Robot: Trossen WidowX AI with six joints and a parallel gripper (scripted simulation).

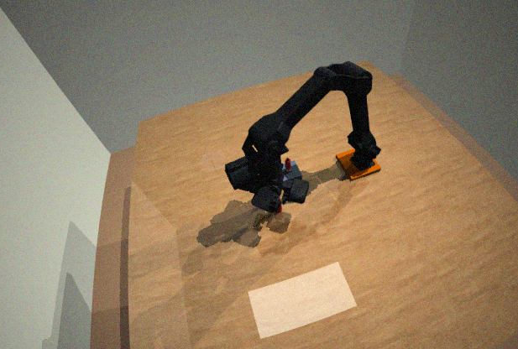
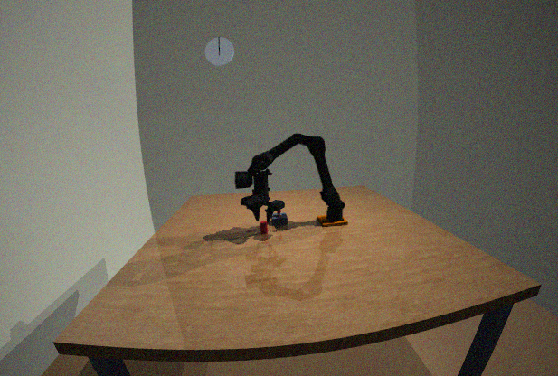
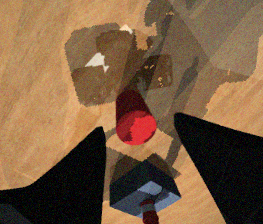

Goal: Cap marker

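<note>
The red marker cap is 2 cm below my gripper tip.
</note>
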